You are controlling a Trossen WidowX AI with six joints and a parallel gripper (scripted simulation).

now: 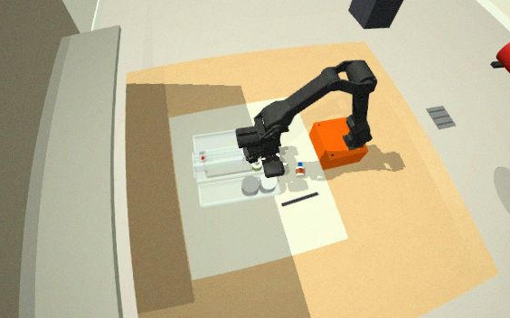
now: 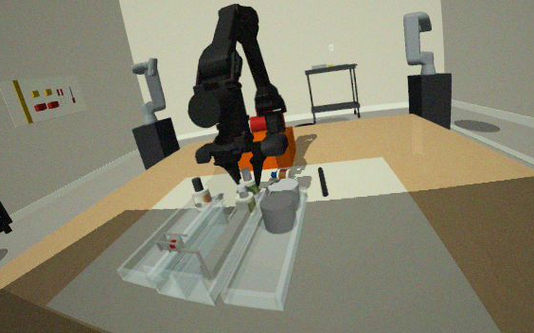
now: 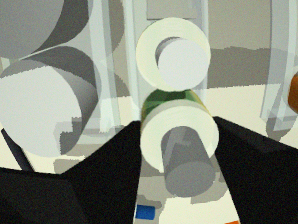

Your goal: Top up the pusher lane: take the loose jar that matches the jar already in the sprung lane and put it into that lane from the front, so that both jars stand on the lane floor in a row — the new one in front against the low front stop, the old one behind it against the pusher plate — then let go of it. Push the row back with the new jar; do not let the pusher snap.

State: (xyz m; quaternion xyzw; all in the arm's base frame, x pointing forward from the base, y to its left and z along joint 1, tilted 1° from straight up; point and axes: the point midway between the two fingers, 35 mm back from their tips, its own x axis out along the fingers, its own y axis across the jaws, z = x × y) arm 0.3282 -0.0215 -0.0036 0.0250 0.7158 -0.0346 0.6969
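My gripper tip is 14 cm short of the pusher plate and 4 cm to the left of it. The rest, counted from my gripper tip: black bar (8 cm behind, 15 cm to the left, 4 cm below).
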